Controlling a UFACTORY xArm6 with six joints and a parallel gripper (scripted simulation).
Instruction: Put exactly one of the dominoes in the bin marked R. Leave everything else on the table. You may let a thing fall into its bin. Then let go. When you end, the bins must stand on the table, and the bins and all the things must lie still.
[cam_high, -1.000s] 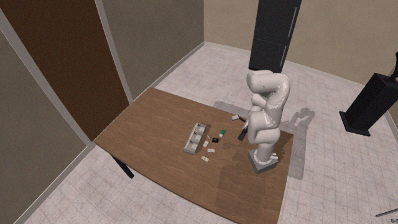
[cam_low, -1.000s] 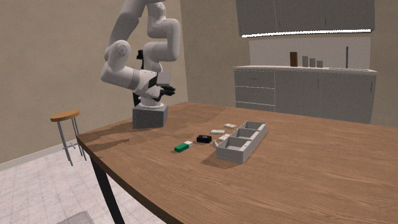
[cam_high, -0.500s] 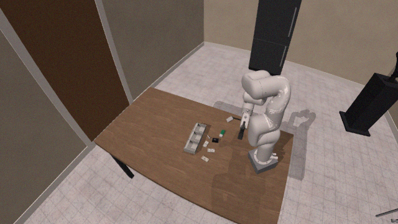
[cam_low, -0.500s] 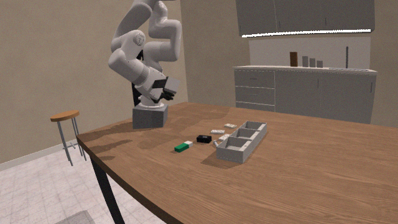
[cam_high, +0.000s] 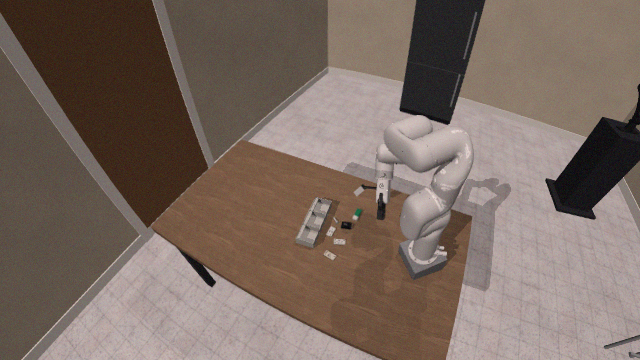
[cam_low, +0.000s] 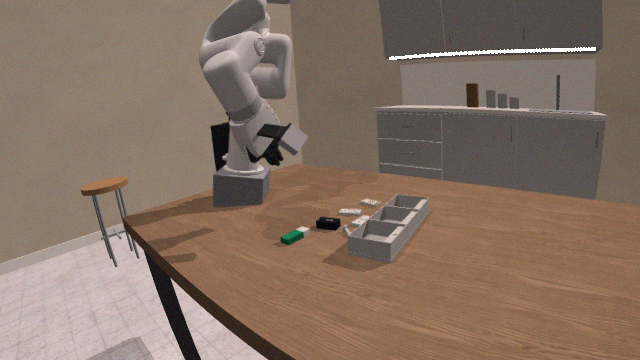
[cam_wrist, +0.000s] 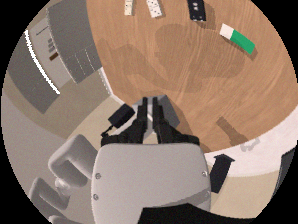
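Now: the grey bin tray 29 cm ahead of my hand, 13 cm below it and 2 cm to the left of it. From my hand the other things lie so: small bolt 19 cm ahead, 15 cm below, 2 cm to the right; then black block 14 cm below, 13 cm ahead, 1 cm to the right; then green-and-white block 15 cm below, 11 cm ahead, 8 cm to the right.
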